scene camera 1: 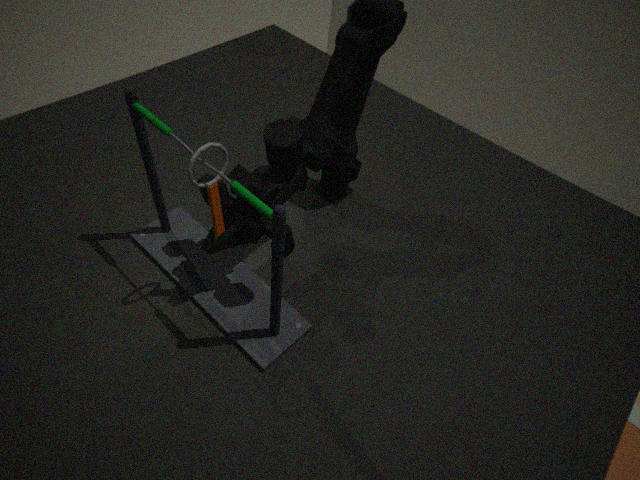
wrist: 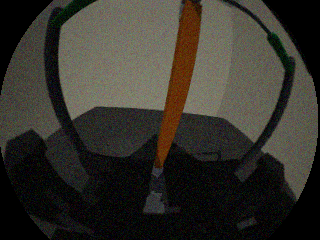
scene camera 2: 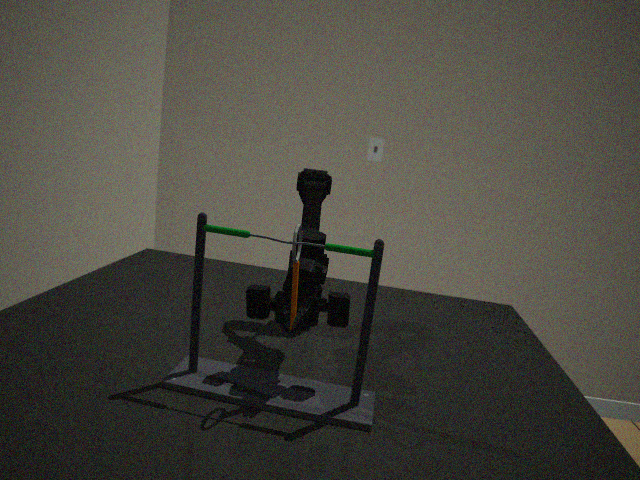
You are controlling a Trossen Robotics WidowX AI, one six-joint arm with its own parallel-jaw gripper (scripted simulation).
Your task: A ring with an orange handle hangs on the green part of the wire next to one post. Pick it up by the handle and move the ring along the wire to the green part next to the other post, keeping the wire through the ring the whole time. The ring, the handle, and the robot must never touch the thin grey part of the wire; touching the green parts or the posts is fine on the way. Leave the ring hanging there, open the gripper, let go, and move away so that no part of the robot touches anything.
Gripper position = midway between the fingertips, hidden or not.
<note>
My gripper [scene camera 1: 204, 250] carries a ring [scene camera 1: 212, 188].
My gripper also shows in the wrist view [wrist: 159, 137] and in scene camera 2 [scene camera 2: 289, 331].
</note>
